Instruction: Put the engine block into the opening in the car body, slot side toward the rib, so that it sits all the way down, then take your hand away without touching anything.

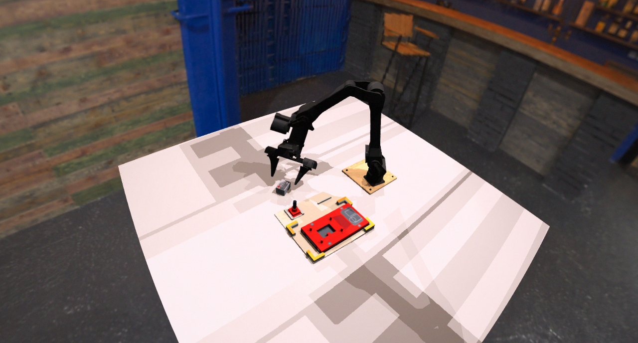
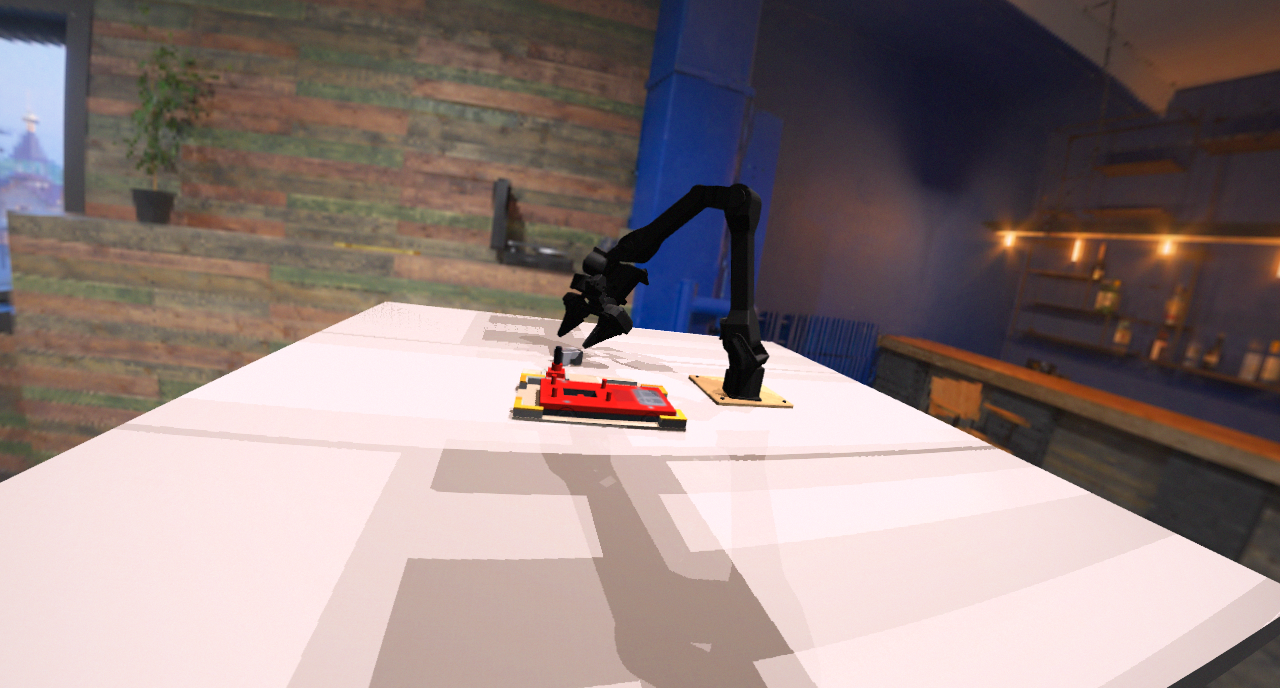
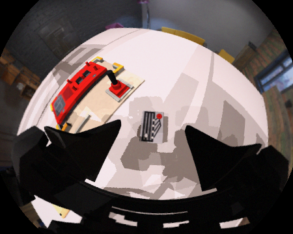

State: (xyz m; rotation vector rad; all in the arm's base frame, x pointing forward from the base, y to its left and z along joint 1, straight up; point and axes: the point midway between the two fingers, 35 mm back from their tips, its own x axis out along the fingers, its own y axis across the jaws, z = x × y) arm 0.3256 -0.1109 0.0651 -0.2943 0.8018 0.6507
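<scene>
The grey finned engine block is 10 mm to the left of my gripper tip and 30 mm below it. The rest, counted from my gripper tip: black upright peg 10 mm ahead, 120 mm to the left, 10 mm below.
</scene>
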